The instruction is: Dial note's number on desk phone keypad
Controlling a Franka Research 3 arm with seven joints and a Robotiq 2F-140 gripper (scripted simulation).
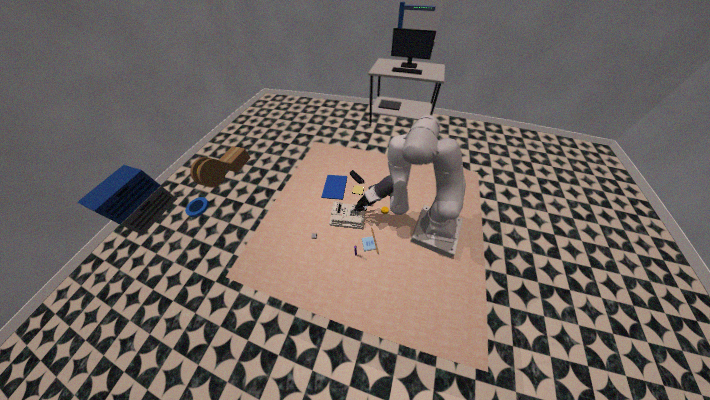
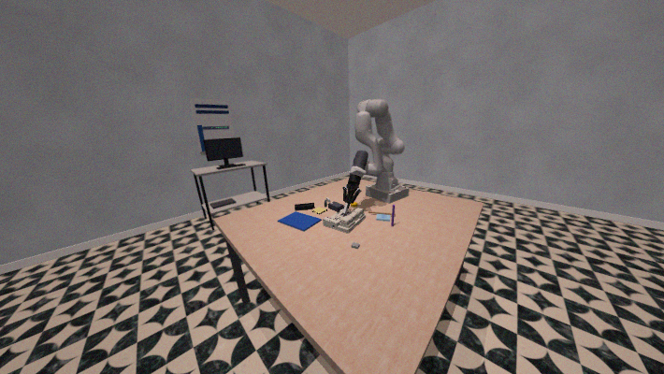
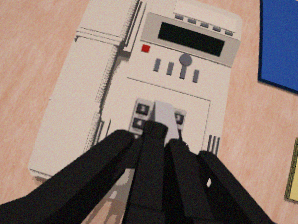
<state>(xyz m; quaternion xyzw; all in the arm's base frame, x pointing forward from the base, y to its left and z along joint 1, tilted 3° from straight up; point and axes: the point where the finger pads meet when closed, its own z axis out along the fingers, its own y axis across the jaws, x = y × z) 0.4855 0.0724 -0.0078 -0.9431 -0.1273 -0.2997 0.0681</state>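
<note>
My hand is 20 mm short of the handset, 80 mm to the right of it and 20 mm above it. Round my hand: pencil: 190 mm behind, 130 mm to the left, 50 mm below; then purple pen: 120 mm behind, 250 mm to the left; then yellow disc: 180 mm behind, 110 mm to the right, 60 mm below.
</note>
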